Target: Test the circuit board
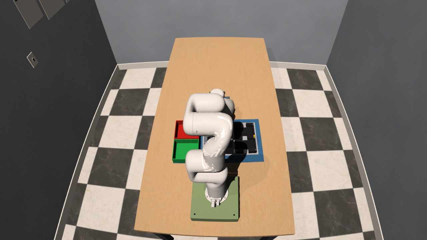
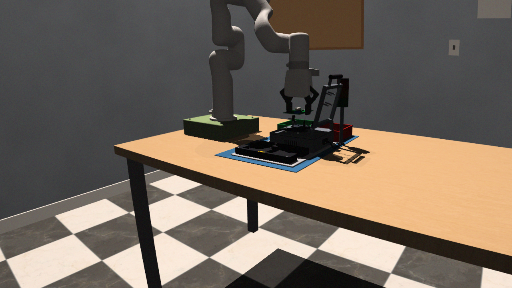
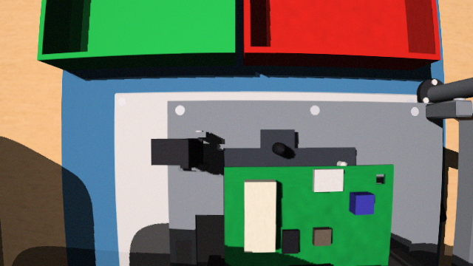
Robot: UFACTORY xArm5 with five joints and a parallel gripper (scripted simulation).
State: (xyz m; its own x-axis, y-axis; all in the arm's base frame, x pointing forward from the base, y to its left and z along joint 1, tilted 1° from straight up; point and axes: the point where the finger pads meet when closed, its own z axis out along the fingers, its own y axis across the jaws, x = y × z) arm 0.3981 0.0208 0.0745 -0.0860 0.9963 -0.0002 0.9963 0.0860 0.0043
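The black tab lies 70 mm behind my hand, 50 mm to the left of it and 50 mm below it. The rest, counted from my hand: tester lid (120 mm ahead, 10 mm to the left, 50 mm above); then red bin (30 mm ahead, 200 mm to the left, 120 mm below); then green circuit board (right at my hand).
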